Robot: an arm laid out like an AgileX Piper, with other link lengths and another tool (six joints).
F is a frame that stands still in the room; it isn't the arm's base.
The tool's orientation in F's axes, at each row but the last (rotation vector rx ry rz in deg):
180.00 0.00 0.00
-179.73 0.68 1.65
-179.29 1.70 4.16
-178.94 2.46 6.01
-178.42 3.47 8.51
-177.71 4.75 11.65
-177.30 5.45 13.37
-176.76 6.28 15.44
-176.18 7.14 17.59
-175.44 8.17 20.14
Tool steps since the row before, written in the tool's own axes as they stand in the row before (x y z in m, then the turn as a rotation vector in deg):
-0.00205 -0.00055 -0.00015 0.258 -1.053 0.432
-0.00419 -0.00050 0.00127 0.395 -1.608 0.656
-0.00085 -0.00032 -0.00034 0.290 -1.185 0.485
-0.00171 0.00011 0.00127 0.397 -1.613 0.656
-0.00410 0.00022 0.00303 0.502 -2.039 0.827
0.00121 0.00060 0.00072 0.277 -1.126 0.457
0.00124 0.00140 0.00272 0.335 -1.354 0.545
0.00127 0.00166 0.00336 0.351 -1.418 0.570
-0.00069 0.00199 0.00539 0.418 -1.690 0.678
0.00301 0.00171 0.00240 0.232 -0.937 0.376
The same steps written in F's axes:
-0.00205 0.00055 0.00015 0.258 1.053 -0.432
-0.00421 0.00054 -0.00119 0.395 1.608 -0.656
-0.00083 0.00033 0.00038 0.290 1.185 -0.485
-0.00179 -0.00004 -0.00115 0.397 1.613 -0.656
-0.00437 0.00001 -0.00263 0.502 2.039 -0.827
0.00107 -0.00063 -0.00089 0.277 1.126 -0.457
0.00073 -0.00136 -0.00292 0.336 1.354 -0.545
0.00055 -0.00157 -0.00359 0.352 1.418 -0.570
-0.00190 -0.00162 -0.00522 0.420 1.689 -0.679
0.00222 -0.00180 -0.00310 0.233 0.937 -0.376

